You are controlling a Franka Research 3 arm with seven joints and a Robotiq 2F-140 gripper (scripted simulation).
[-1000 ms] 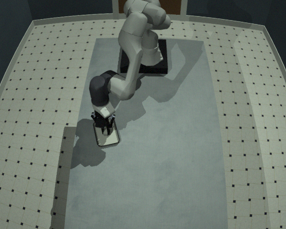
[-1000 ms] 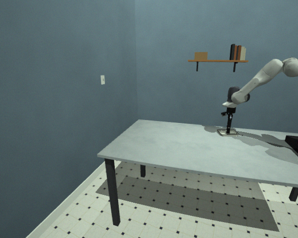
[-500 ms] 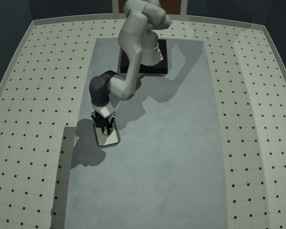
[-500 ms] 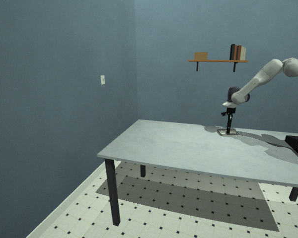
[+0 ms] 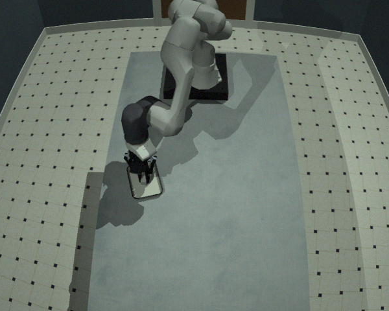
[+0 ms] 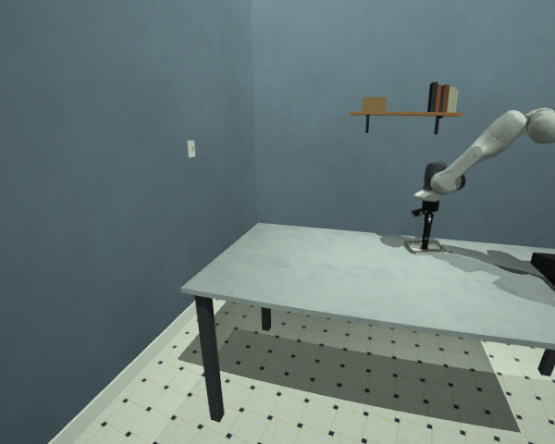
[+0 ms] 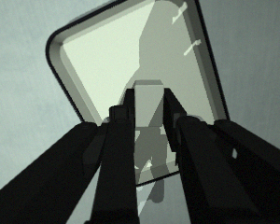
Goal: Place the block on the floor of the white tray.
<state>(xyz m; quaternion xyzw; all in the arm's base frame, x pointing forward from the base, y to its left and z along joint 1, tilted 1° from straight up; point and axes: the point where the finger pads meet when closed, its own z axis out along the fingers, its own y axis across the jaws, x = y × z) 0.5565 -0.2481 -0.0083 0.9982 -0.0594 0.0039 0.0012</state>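
The block lies 2 cm below my hand. From my hand the other things lie so: white tray: 3 cm below.
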